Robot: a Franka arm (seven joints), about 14 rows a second.
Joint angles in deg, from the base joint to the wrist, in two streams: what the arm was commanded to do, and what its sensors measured. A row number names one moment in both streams.
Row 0, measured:
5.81, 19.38, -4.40, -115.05, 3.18, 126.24, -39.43
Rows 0 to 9, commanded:
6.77, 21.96, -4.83, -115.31, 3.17, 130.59, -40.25
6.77, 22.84, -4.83, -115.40, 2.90, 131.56, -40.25
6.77, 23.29, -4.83, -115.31, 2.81, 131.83, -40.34
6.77, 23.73, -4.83, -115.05, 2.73, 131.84, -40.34
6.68, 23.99, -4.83, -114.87, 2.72, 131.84, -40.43
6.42, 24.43, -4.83, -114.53, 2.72, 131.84, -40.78
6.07, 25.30, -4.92, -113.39, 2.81, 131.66, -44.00
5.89, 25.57, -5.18, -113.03, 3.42, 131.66, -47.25
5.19, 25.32, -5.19, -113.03, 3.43, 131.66, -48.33
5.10, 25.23, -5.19, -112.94, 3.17, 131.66, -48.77
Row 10, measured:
5.90, 24.66, -5.18, -114.33, 3.04, 131.67, -46.03
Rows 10 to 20, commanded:
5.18, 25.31, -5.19, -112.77, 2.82, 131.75, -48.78
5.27, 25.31, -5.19, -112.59, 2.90, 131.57, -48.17
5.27, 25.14, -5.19, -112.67, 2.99, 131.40, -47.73
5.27, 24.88, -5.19, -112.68, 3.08, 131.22, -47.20
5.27, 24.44, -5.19, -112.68, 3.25, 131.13, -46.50
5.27, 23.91, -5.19, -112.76, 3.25, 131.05, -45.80
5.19, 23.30, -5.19, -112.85, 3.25, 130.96, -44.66
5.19, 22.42, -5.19, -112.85, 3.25, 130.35, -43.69
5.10, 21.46, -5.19, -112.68, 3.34, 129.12, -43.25
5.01, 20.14, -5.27, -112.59, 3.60, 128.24, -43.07
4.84, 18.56, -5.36, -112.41, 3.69, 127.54, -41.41
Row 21, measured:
5.32, 22.50, -5.31, -112.56, 3.16, 130.34, -43.44
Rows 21 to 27, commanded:
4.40, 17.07, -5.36, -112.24, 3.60, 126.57, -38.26
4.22, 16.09, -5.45, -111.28, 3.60, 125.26, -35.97
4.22, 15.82, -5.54, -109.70, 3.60, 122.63, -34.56
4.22, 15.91, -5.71, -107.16, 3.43, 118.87, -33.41
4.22, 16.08, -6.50, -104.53, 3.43, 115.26, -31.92
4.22, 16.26, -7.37, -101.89, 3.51, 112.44, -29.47
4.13, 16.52, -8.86, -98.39, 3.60, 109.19, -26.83
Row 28, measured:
4.50, 15.65, -7.05, -104.63, 3.18, 114.90, -30.71
